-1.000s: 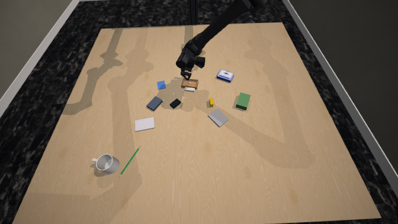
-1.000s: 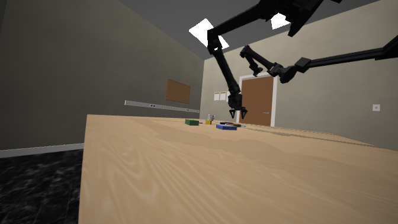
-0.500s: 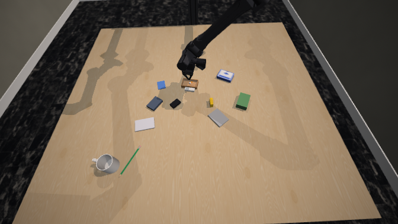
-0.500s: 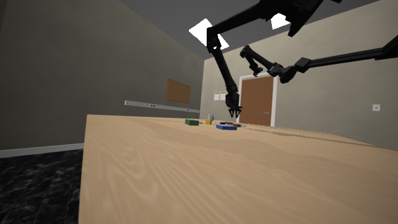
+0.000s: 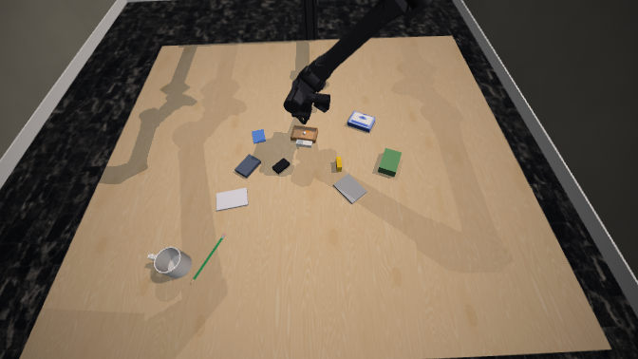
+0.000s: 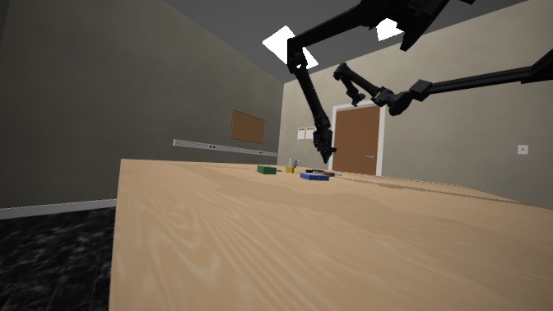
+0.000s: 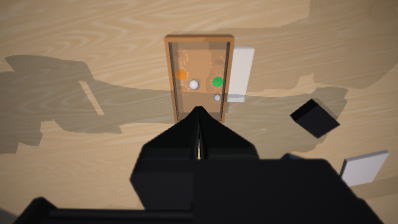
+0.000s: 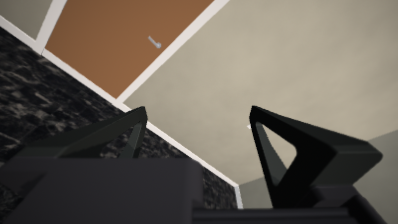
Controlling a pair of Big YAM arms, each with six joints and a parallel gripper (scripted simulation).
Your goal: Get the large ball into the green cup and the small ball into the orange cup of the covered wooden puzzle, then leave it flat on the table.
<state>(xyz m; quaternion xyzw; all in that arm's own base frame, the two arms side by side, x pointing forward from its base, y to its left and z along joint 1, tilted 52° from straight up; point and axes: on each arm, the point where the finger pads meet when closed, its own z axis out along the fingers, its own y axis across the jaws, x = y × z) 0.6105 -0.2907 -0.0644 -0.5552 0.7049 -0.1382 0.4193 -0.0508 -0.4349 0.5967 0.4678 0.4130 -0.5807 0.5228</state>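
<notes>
Right now my left hand is 80 mm above the covered wooden puzzle. Round my left hand: black block 150 mm ahead, 110 mm to the right, 80 mm below; white block 50 mm ahead, 10 mm to the right, 80 mm below; yellow block 180 mm ahead, 120 mm to the left, 70 mm below.
</notes>
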